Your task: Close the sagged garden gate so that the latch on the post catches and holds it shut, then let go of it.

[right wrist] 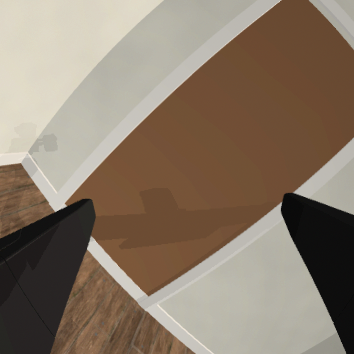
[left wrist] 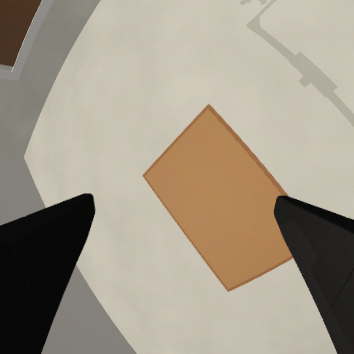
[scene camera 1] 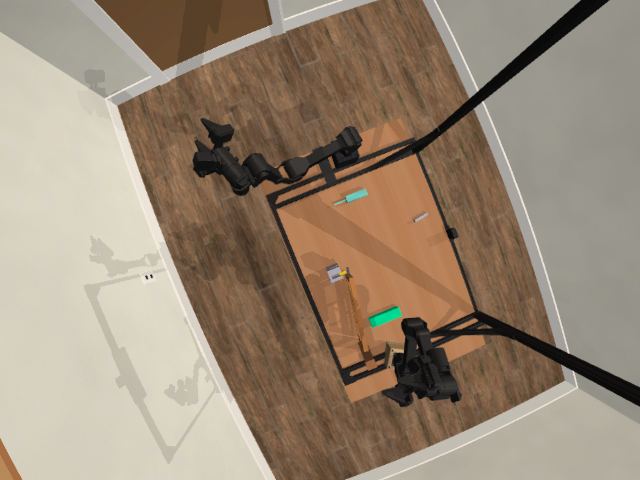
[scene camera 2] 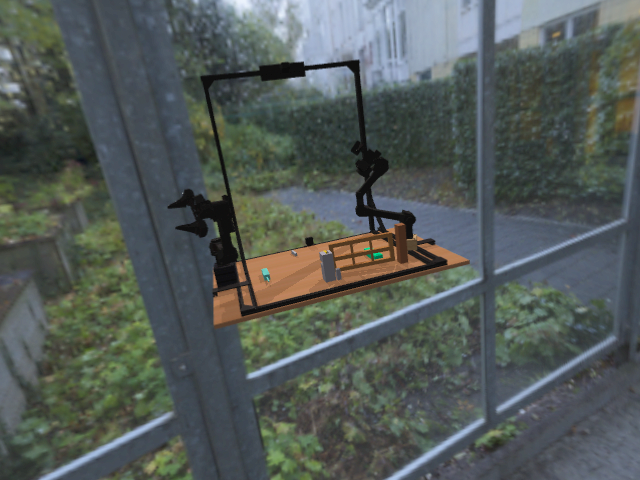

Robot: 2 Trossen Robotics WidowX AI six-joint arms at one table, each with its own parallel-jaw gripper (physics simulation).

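Frame: origin at the left arm's base, x back, y right, z up, level; metres.
Seen in the pictures: left gripper, between the fingertips: (left wrist: 186,204) (scene camera 1: 389,386) (scene camera 2: 366,154); right gripper, between the fingertips: (right wrist: 189,205) (scene camera 1: 198,129) (scene camera 2: 171,217); left arm's base, origin of its link: (scene camera 1: 399,359) (scene camera 2: 407,237); right arm's base, origin of its link: (scene camera 1: 345,148).
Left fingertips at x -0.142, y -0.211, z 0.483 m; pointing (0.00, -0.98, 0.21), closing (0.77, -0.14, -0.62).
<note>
Pixels of each thing's top centre, then the offset from my left fingertips to it. "pt": a spot on its surface instead.
- brown post, a spot on its surface: (scene camera 1: 368,356) pt dy +0.039, dx +0.104, dz -0.397 m
- grey post, a spot on its surface: (scene camera 1: 334,273) pt dy -0.158, dx -0.223, dz -0.422 m
- yellow piece, a spot on its surface: (scene camera 1: 343,273) (scene camera 2: 325,251) pt dy -0.120, dx -0.228, dz -0.425 m
- green block, centre of its top: (scene camera 1: 385,317) (scene camera 2: 373,251) dy +0.124, dx -0.036, dz -0.527 m
- teal tool, centre of its top: (scene camera 1: 350,197) (scene camera 2: 266,273) dy -0.128, dx -0.562, dz -0.532 m
- small grey rod, centre of its top: (scene camera 1: 421,217) (scene camera 2: 293,251) dy +0.223, dx -0.530, dz -0.543 m
The orange-brown garden gate (scene camera 1: 355,312) (scene camera 2: 391,246) stands upright between a brown post (scene camera 1: 368,356) (scene camera 2: 400,242) and a grey post (scene camera 1: 334,273) (scene camera 2: 327,267). Its free end is beside the grey post, where a yellow piece (scene camera 1: 343,273) (scene camera 2: 325,252) shows. I cannot tell whether the latch has caught. My left gripper (scene camera 1: 392,395) (scene camera 2: 356,157) (left wrist: 186,204) is open and empty, off the table's lower end in scene camera 1, away from the gate. My right gripper (scene camera 1: 199,131) (scene camera 2: 173,217) (right wrist: 189,205) is open and empty, beyond the table's other end, far from the gate.
A green block (scene camera 1: 385,316) (scene camera 2: 376,255) lies close beside the gate. A teal tool (scene camera 1: 356,195) (scene camera 2: 265,273) and a small grey rod (scene camera 1: 420,217) (scene camera 2: 294,253) lie farther off. A tan block (scene camera 1: 391,353) (scene camera 2: 411,242) is near the brown post. Black rails edge the table.
</note>
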